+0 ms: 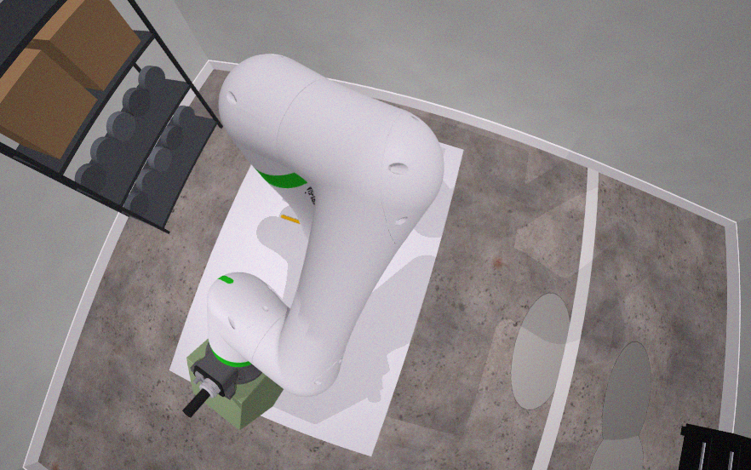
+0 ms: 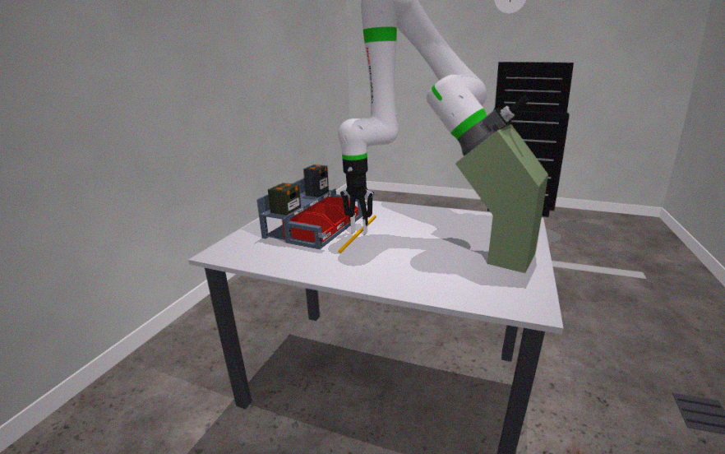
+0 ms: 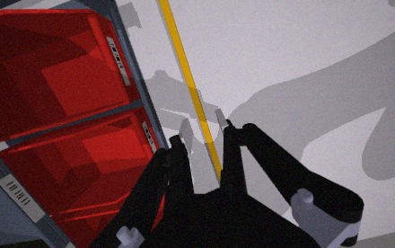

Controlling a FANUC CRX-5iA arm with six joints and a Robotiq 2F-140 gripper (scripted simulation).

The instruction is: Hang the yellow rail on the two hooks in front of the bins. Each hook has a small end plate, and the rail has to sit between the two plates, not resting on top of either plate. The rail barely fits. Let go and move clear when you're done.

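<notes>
Right now the yellow rail is 3 cm below my hand.
</notes>
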